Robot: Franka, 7 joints.
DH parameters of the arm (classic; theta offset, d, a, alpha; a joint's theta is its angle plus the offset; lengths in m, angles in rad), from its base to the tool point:
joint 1: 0 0.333 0 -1.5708
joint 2: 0 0 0 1.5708
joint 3: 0 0.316 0.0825 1.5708
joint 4: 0 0 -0.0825 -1.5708
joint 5: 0 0.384 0 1.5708
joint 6: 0 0 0.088 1.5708
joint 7: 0 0.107 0 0
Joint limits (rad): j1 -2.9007..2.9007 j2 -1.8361..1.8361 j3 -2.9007..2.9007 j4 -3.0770..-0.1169 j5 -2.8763..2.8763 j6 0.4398..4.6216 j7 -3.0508..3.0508
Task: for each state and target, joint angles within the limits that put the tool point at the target. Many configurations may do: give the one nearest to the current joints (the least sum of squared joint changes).
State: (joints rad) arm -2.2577 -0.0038 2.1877 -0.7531 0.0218 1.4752 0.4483
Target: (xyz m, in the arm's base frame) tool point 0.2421 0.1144 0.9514
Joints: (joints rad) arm -2.0302 0.3080 2.6827 -0.8809 0.1642 0.9589 0.4483
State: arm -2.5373 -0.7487 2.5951 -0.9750 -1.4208 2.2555 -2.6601
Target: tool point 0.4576 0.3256 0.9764
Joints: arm -2.2889 -0.4210 2.6703 -0.5154 -1.4386 2.3867 -2.6601
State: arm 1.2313 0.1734 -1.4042 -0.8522 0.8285 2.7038 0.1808
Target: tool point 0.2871 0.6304 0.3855
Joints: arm 1.8092 0.5547 -0.7845 -1.6897 0.8236 2.4059 0.1808
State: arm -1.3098 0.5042 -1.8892 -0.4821 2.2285 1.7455 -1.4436
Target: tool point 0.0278 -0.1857 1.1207
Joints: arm -1.2429 0.1370 -1.8710 -0.1662 2.2797 1.5592 -1.4436
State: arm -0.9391 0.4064 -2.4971 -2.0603 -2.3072 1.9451 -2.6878
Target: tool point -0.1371 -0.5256 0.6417
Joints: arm -0.2156 0.8129 -1.9080 -2.0467 -2.3399 1.9739 -2.6878
